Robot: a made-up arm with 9 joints. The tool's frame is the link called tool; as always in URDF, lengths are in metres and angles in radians. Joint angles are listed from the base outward. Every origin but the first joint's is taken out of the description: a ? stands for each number. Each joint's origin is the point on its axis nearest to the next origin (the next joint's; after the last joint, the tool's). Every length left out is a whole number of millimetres.
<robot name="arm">
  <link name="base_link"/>
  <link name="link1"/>
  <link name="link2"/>
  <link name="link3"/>
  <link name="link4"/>
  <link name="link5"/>
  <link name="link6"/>
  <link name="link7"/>
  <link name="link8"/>
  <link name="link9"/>
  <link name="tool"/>
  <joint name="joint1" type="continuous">
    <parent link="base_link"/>
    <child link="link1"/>
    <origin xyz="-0.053 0 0.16" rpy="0 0 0"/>
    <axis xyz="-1 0 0"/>
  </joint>
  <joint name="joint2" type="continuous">
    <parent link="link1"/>
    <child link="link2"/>
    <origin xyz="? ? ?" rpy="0 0 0"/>
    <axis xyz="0 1 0"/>
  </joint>
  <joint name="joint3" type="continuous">
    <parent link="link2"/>
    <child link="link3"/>
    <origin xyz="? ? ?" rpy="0 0 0"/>
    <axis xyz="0 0 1"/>
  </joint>
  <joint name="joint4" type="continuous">
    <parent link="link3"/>
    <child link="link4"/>
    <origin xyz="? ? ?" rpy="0 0 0"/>
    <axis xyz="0 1 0"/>
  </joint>
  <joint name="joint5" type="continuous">
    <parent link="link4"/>
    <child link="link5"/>
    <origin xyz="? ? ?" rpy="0 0 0"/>
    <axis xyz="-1 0 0"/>
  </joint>
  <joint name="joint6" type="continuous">
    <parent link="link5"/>
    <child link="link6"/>
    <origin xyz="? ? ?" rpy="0 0 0"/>
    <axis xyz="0 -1 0"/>
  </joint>
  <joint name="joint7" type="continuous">
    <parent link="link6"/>
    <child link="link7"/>
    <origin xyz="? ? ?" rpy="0 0 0"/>
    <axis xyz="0 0 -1"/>
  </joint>
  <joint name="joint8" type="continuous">
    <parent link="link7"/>
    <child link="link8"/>
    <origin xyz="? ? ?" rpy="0 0 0"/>
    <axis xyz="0 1 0"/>
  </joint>
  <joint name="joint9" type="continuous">
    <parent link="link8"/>
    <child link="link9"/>
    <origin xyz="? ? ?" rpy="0 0 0"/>
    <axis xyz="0 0 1"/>
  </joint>
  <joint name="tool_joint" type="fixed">
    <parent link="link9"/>
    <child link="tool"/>
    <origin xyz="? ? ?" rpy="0 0 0"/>
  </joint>
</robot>
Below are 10 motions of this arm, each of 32 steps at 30 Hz.
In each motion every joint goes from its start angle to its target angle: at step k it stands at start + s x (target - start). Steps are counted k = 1, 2, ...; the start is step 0. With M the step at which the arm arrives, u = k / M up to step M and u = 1 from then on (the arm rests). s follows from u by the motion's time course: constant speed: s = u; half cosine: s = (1 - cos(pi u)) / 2; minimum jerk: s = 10 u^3 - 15 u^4 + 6 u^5.
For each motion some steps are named. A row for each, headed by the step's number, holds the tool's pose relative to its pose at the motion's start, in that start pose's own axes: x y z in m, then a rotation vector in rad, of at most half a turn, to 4 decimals.
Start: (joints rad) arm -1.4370 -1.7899 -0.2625 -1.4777 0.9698 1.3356 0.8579 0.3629 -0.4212
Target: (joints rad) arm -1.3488 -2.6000 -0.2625 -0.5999 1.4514 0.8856 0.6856 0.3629 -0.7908
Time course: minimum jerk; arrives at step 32
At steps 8, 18, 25, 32:
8: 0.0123 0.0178 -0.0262 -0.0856 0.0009 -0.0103
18: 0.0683 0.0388 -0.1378 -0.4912 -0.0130 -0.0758
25: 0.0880 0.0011 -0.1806 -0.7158 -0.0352 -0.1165
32: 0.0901 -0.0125 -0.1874 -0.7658 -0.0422 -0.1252

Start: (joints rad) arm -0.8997 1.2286 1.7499 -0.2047 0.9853 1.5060 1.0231 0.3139 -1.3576
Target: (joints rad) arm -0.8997 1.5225 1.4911 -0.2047 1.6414 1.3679 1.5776 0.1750 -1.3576
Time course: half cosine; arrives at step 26
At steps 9, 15, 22, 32:
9: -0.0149 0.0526 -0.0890 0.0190 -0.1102 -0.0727
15: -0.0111 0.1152 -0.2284 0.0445 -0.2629 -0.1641
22: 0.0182 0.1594 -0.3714 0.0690 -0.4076 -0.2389
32: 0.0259 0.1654 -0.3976 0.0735 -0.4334 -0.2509

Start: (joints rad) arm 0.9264 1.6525 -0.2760 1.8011 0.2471 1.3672 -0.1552 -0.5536 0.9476
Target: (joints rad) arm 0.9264 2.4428 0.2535 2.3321 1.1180 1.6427 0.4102 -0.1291 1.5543
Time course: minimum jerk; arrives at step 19
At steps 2, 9, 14, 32:
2: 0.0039 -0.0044 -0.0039 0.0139 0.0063 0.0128
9: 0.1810 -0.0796 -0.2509 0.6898 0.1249 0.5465
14: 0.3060 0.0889 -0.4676 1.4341 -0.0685 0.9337
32: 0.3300 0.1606 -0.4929 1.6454 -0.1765 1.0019

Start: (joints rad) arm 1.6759 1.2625 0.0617 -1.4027 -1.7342 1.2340 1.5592 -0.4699 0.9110
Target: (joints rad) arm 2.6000 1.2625 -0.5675 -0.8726 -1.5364 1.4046 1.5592 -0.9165 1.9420
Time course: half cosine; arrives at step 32
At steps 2, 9, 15, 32:
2: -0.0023 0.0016 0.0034 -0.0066 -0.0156 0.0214
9: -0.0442 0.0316 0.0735 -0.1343 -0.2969 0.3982
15: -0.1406 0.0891 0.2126 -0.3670 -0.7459 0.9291
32: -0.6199 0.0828 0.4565 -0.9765 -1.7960 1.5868

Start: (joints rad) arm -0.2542 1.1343 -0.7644 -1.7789 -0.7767 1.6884 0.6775 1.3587 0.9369
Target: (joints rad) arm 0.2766 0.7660 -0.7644 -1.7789 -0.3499 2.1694 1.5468 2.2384 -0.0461
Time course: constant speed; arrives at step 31
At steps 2, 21, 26, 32:
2: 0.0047 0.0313 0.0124 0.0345 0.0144 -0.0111
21: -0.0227 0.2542 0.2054 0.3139 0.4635 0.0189
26: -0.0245 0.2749 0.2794 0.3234 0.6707 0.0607
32: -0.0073 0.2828 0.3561 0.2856 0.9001 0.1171

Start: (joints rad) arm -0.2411 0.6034 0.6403 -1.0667 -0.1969 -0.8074 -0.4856 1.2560 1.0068
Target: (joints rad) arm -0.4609 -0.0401 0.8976 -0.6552 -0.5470 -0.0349 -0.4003 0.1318 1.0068
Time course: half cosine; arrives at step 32
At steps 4, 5, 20, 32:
4: 0.0035 0.0069 -0.0132 -0.0773 -0.0175 -0.0045
5: 0.0055 0.0103 -0.0205 -0.1198 -0.0272 -0.0063
20: 0.0848 0.0092 -0.2235 -1.3429 -0.3506 0.1340
32: 0.1437 -0.0359 -0.2828 -1.8724 -0.5427 0.3192

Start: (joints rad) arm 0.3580 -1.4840 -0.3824 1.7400 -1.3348 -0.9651 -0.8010 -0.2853 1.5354
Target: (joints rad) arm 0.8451 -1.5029 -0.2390 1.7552 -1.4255 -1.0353 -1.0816 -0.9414 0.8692
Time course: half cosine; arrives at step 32
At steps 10, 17, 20, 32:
10: 0.0169 0.0417 -0.0063 -0.1158 0.0504 -0.1624
17: 0.0538 0.0993 -0.0379 -0.2953 0.0931 -0.3861
20: 0.0728 0.1210 -0.0602 -0.3759 0.0997 -0.4775
32: 0.1167 0.1569 -0.1254 -0.5532 0.0879 -0.6619

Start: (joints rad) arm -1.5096 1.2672 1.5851 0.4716 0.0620 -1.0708 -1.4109 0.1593 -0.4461
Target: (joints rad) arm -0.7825 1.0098 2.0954 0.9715 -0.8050 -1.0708 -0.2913 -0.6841 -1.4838
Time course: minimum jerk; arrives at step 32
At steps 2, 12, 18, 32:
2: 0.0007 0.0008 -0.0001 0.0030 -0.0017 -0.0033
12: 0.1285 0.1040 0.0415 0.4026 -0.1355 -0.4372
18: 0.3841 0.1557 0.2347 0.9334 -0.0763 -1.0293
32: 0.7554 -0.0314 0.4829 1.4440 0.3324 -1.7192

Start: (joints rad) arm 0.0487 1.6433 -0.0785 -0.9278 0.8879 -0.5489 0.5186 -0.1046 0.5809
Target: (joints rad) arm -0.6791 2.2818 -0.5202 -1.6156 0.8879 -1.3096 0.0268 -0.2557 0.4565
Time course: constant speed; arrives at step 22
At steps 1, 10, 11, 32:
1: 0.0015 0.0121 -0.0010 0.0039 0.0158 0.0260
10: -0.0317 0.1315 0.0171 0.0227 0.1091 0.2632
11: -0.0409 0.1448 0.0212 0.0236 0.1137 0.2893
32: -0.2127 0.2608 0.0631 0.0346 0.0848 0.5697

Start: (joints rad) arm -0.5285 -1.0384 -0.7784 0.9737 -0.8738 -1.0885 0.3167 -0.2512 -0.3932
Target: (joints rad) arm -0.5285 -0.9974 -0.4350 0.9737 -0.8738 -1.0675 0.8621 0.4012 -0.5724
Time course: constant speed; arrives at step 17
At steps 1, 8, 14, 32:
1: 0.0130 0.0269 0.0033 -0.0386 0.0286 -0.0514
8: 0.1465 0.2040 0.0018 -0.2733 0.2214 -0.4333
14: 0.3146 0.3158 -0.0268 -0.4190 0.3756 -0.7852
32: 0.4124 0.3499 -0.0460 -0.4699 0.4487 -0.9669

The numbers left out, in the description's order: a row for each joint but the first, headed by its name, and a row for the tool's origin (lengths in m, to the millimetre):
joint2: 0 -0.153 -0.013
joint3: 0.113 0 0.334
joint4: -0.05 0.033 0
joint5: 0.087 0 0.103
joint6: 0 -0.294 0.101
joint7: 0.099 0 0.132
joint8: -0.007 0.49 0
joint9: -0.006 0 0.018
tool: -0.309 -0.088 0

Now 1 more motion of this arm.
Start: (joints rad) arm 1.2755 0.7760 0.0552 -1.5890 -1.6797 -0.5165 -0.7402 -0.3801 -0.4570
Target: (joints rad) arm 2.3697 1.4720 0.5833 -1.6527 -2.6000 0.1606 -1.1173 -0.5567 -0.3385
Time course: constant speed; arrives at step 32
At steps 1, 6, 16, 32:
1: -0.0003 -0.0148 -0.0069 0.0302 -0.0152 -0.0032
6: -0.0132 -0.0737 -0.0573 0.1581 -0.1215 -0.0312
16: -0.0602 -0.1162 -0.2180 0.2673 -0.4549 -0.0995
32: -0.0217 -0.1460 -0.5485 0.0381 -1.1064 -0.0184

